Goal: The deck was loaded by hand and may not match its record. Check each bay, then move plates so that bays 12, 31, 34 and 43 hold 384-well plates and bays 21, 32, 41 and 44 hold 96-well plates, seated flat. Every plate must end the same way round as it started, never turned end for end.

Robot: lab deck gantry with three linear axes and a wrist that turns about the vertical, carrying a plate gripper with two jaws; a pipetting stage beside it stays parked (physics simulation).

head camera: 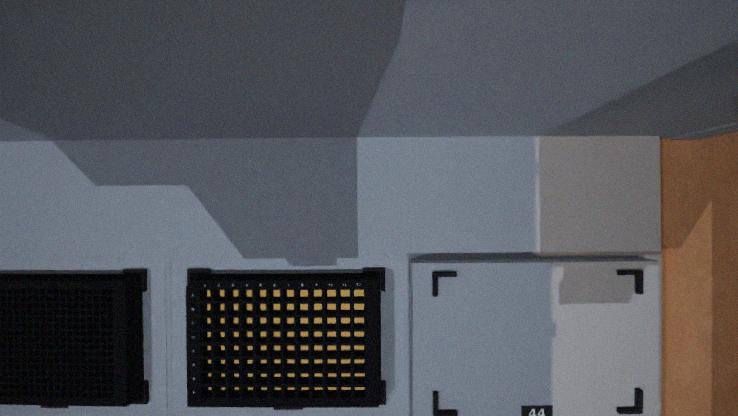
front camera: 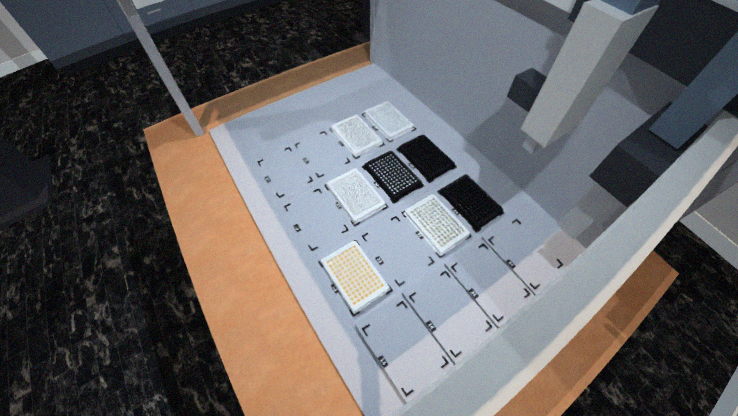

Scene:
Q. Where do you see a bay 44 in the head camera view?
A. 504, 329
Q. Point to a bay 44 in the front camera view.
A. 535, 263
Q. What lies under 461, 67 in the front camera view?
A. A tall grey wall.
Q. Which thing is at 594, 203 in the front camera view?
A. My gripper.

